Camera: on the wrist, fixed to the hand. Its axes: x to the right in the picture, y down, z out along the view.
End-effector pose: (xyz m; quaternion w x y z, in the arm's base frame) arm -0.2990 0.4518 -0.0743 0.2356 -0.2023 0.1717 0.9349
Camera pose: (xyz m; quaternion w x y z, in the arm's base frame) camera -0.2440 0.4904 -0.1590 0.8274 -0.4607 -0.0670 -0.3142
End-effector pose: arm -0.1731 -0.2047 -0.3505 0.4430 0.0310 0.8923 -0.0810
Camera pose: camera -0.2459 -0.2703 -0.3048 0.3855 0.7901 -0.1589 0.4494
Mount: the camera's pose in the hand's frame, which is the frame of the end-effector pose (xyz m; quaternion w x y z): 0.0088 -0.0792 -0.0731 0.0171 -0.0501 -0.3364 0.9402
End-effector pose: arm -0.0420 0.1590 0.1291 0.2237 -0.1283 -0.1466 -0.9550
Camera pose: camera -0.0996 0.1988 0.0467 0.8460 -0.4725 0.0907 0.2298
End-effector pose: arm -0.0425 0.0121 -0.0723 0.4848 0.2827 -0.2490 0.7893
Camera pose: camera 0.0110 0.0985 -0.1092 0.8035 -0.0120 0.4727 -0.3618
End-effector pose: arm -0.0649 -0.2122 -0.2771 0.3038 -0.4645 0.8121 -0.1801
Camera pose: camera -0.0655 -0.2589 -0.1796 0.4245 0.6798 0.3574 0.4795
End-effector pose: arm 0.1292 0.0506 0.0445 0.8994 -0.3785 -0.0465 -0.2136
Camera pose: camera 0.0982 -0.0530 0.0472 0.1816 -0.1671 0.0632 0.9670
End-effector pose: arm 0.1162 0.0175 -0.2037 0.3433 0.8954 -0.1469 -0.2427
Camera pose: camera 0.1704 0.1106 -0.2137 0.2295 -0.2216 -0.9477 0.0100
